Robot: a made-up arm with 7 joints.
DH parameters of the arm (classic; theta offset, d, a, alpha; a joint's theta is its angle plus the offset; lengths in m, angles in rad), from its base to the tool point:
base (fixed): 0 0.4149 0.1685 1.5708
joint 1: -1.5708 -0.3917 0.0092 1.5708
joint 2: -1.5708 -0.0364 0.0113 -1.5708
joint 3: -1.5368 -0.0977 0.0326 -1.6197
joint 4: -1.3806 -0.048 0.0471 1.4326
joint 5: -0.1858 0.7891 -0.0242 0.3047
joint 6: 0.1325 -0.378 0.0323 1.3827
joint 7: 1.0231 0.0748 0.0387 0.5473
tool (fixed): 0.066 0.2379 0 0
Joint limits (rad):
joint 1: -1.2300..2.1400
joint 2: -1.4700..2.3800
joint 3: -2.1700..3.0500
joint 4: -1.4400..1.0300
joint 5: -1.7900..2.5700
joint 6: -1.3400..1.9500
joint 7: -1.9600..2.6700
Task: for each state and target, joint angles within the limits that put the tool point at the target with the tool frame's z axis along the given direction. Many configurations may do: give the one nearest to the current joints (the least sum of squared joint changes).
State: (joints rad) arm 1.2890 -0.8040 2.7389 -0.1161 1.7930 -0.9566 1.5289
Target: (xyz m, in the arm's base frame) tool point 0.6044 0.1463 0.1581 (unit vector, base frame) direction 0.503 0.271 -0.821
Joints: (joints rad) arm 1.7596 -1.2282 1.8495 -0.2749 1.2474 -1.2941 1.4382
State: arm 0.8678 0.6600 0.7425 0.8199 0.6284 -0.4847 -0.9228
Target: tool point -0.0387 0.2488 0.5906 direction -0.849 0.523 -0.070
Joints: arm 0.9232 0.9668 1.2419 0.4342 0.2502 -1.0204 -1.0225
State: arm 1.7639 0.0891 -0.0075 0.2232 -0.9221 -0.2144 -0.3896
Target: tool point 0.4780 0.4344 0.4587 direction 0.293 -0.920 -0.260
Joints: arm 1.4806 -0.7754 0.1197 0.8205 -0.5640 0.1569 -0.6815
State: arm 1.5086 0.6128 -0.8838 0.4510 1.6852 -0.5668 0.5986
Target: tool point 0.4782 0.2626 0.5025 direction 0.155 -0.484 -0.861
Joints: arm 1.6264 0.8549 -0.6183 0.4699 1.9225 -0.4539 0.0846
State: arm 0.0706 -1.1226 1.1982 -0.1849 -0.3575 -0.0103 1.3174
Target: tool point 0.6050 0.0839 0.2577 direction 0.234 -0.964 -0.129
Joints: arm 0.1696 -1.0547 0.7933 -0.0168 -0.7829 -0.5917 1.9436
